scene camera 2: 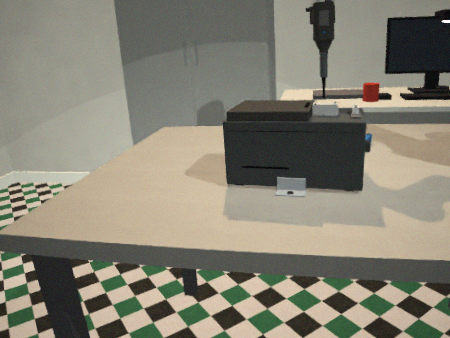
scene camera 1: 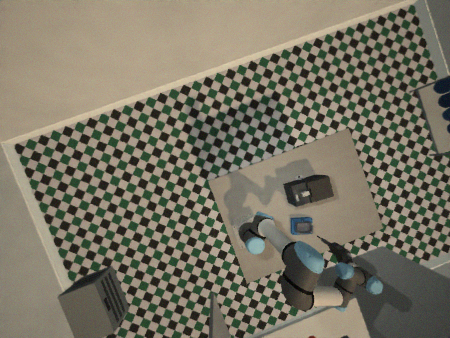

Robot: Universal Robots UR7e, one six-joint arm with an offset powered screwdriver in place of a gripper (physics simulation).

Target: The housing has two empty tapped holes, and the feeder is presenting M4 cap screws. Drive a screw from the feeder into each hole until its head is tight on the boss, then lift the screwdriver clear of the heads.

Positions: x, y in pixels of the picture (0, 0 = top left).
Labels:
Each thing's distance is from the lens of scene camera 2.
screw feeder (scene camera 2: 310, 150): 76 cm

